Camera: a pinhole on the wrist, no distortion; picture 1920 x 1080 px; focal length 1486.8 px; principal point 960.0 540.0 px. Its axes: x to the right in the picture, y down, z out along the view. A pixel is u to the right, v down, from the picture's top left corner.
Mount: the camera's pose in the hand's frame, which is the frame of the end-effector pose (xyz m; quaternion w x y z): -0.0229 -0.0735 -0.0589 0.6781 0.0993 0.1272 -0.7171
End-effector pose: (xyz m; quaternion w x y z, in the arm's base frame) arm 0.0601 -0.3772 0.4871 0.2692 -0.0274 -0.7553 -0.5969
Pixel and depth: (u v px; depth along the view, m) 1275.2 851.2 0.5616
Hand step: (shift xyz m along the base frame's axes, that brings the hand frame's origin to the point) -0.3840 0.2595 -0.3438
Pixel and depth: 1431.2 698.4 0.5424
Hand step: -0.3328 0.2362 -0.4035
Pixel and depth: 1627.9 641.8 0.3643
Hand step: -0.2152 0.1146 -0.3382
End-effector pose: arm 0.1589 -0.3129 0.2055 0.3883 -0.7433 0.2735 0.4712
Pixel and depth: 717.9 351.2 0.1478
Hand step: 0.0164 0.1294 0.0407
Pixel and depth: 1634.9 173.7 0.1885
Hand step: 0.0895 0.1986 0.1063
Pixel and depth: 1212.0 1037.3 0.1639
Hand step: 0.0920 0.1544 -0.0043
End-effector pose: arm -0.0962 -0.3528 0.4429 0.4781 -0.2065 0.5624 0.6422
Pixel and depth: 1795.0 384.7 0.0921
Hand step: 0.1465 -0.0146 -0.0494
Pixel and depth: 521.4 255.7 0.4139
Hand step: 0.2121 0.3066 0.1270
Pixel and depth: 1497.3 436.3 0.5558
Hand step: 0.5077 0.3128 -0.0695
